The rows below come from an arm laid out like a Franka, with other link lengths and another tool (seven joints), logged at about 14 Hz.
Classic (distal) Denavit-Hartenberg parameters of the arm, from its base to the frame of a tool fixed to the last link. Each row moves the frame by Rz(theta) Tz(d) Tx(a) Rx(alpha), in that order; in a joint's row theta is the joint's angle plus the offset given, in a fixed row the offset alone. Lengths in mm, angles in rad.
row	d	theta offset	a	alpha
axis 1	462.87	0	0	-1.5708
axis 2	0	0	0	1.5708
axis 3	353.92	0	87.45	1.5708
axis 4	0	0	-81.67	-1.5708
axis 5	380.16	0	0	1.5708
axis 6	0	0	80.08	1.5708
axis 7	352.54	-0.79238	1.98	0.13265
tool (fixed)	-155.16	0	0	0
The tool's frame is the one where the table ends.
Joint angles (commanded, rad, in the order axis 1, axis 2, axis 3, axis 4, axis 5, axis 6, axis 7), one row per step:
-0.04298 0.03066 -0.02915 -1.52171 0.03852 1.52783 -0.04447
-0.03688 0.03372 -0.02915 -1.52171 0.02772 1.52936 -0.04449
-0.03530 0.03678 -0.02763 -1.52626 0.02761 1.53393 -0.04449
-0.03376 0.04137 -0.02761 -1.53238 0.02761 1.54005 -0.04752
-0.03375 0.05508 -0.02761 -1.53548 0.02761 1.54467 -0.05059
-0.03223 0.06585 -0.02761 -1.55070 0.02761 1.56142 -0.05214
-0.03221 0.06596 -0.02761 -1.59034 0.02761 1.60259 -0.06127
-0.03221 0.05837 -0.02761 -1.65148 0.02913 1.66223 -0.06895
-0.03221 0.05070 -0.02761 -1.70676 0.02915 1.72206 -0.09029
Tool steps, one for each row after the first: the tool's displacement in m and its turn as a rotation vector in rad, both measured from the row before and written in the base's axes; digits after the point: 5 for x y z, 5 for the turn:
0.00115 0.00122 -0.00154 -0.01075 0.00228 0.00589
0.00124 0.00166 -0.00347 0.00005 0.00304 0.00297
0.00167 0.00085 -0.00495 0.00025 0.00450 0.00442
0.00365 -0.00010 -0.00891 0.00049 0.01210 0.00295
0.00374 0.00069 -0.01191 0.00032 0.00920 0.00261
0.00267 -0.00014 -0.01518 0.00032 -0.00166 0.00800
0.00075 0.00011 -0.01937 0.00154 -0.00637 0.00581
0.00095 0.00003 -0.01659 0.00007 -0.01281 0.01960

